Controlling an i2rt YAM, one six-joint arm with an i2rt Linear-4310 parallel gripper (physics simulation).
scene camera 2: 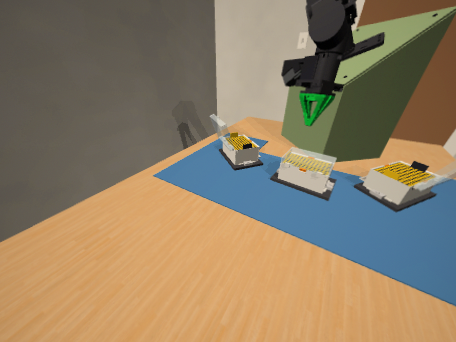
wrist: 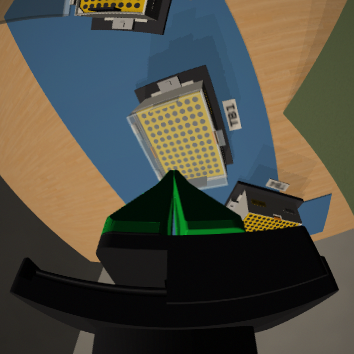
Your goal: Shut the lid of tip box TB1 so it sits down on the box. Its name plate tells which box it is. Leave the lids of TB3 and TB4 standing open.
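Frame: origin at the arm's base, x left, y back, z up, level; metres.
Seen in the pictures: gripper, fingertip midpoint: (scene camera 2: 308, 125) (wrist: 173, 177); arm's base, origin of the base link: (scene camera 2: 343, 56).
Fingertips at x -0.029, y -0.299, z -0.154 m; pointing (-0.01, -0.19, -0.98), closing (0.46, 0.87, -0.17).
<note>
Offsets run from my fingertips to a thing's top centre. "spot": to the spot under its first point. Level surfaces: height alone.
Tip box TB1 @(dx +0.025, dy -0.006, dz -0.077 m) (scene camera 2: 305, 179) (wrist: 177, 135) is the middle box, with its name plate @(spot: dx +0.031, dy +0.048, dz -0.153 m) (wrist: 231, 114) beside it. Its clear lid @(spot: dx +0.026, dy -0.011, dz -0.077 m) (scene camera 2: 310, 156) (wrist: 145, 145) lies over the yellow tips and looks down on the box. My gripper (scene camera 2: 309, 123) (wrist: 173, 177), with green fingers, is shut and empty. It hangs above TB1, apart from the lid. The box at the left (scene camera 2: 242, 155) has its clear lid (scene camera 2: 219, 126) standing open. The box at the right (scene camera 2: 392, 186) has its lid @(spot: dx +0.258, dy -0.043, dz -0.046 m) (scene camera 2: 442, 175) open. In the wrist view, the TB4 box @(dx +0.240, dy +0.048, dz -0.080 m) (wrist: 272, 221) is partly behind the gripper; its lid is hidden.
A large green block (scene camera 2: 312, 137) (wrist: 325, 100) stands behind the boxes. Another open box @(spot: dx -0.151, dy +0.000, dz -0.080 m) (wrist: 112, 6) is cut off at the wrist view's top. The boxes stand on a blue mat @(dz -0.155 m) (scene camera 2: 280, 215) (wrist: 70, 85) on the wooden table @(dz -0.158 m) (scene camera 2: 150, 260). A grey wall (scene camera 2: 100, 100) rises at the left.
</note>
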